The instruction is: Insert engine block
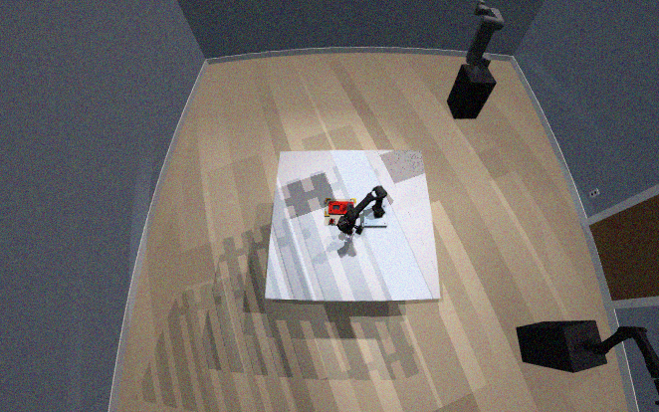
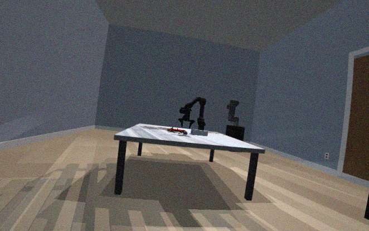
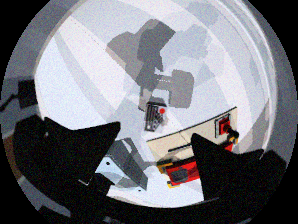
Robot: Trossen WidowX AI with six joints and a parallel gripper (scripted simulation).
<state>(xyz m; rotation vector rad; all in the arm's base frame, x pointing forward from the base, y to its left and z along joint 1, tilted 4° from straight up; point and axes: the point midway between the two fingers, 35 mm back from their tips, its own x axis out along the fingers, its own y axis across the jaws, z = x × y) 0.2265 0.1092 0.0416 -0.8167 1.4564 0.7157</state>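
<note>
Now: gripper tip 6 cm above the grey engine block and 1 cm past it.
</note>
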